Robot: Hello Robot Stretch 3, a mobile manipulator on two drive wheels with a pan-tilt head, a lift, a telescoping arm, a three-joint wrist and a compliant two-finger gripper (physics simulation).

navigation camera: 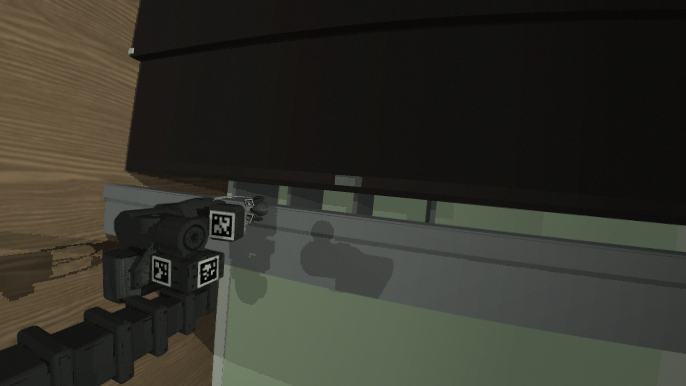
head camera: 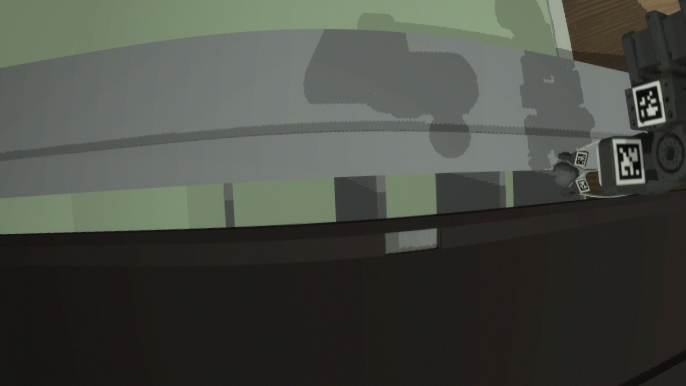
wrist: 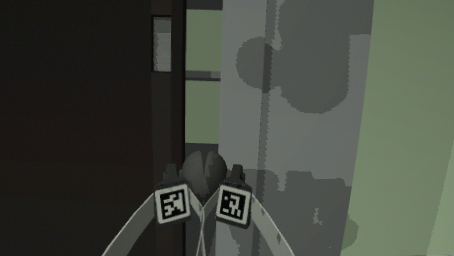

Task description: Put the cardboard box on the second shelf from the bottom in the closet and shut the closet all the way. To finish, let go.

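Frame: origin at the robot's base, x ahead, y left, z up, level; centimetres.
Where they show: gripper, between the fingertips: (navigation camera: 264, 207) (head camera: 557, 175) (wrist: 205, 169).
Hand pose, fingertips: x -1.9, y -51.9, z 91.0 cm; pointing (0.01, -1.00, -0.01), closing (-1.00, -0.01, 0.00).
Note:
After its pixels a point has its place.
The dark closet door (head camera: 300, 310) {z 121.8, x 15.1, y -75.1 cm} (navigation camera: 375, 110) {z 110.6, x 27.6, y -76.0 cm} (wrist: 85, 125) {z 90.1, x 19.7, y -75.4 cm} stands partly open, with a narrow gap between its edge and the grey door frame (head camera: 150, 115) {z 142.5, x -13.4, y -66.9 cm} (navigation camera: 500, 272) {z 145.8, x -12.5, y -66.9 cm} (wrist: 240, 120) {z 93.0, x -6.4, y -66.0 cm}. A small light recessed pull (head camera: 411, 241) {z 104.1, x 6.1, y -75.8 cm} (navigation camera: 348, 180) {z 104.1, x 6.1, y -75.8 cm} (wrist: 162, 45) {z 104.1, x 6.1, y -75.8 cm} sits near the door's edge. Shelf edges show through the gap; one thin shelf (wrist: 202, 75) {z 100.4, x 0.0, y -100.9 cm} crosses it in the wrist view. My gripper (head camera: 565, 174) {z 91.0, x -1.9, y -51.9 cm} (navigation camera: 260, 206) {z 91.0, x -1.9, y -51.9 cm} (wrist: 205, 169) {z 91.0, x -1.9, y -51.9 cm} is shut, its rubber tips together with no object between them. It is at the gap, between door edge and frame; contact is unclear. The cardboard box does not show.
A green wall (head camera: 150, 30) {z 158.5, x -57.5, y -137.7 cm} (navigation camera: 400, 340) {z 124.6, x -79.3, y -136.2 cm} (wrist: 410, 100) {z 95.1, x -98.3, y -135.0 cm} adjoins the frame. Wooden floor (head camera: 595, 30) {z 0.1, x -60.7, y -118.5 cm} (navigation camera: 60, 100) {z 0.0, x 26.8, y -50.8 cm} shows beyond the closet side. My arm (navigation camera: 105, 345) {z 102.0, x -9.0, y -14.3 cm} reaches in from the lower left of the navigation view. Shadows fall on the frame.

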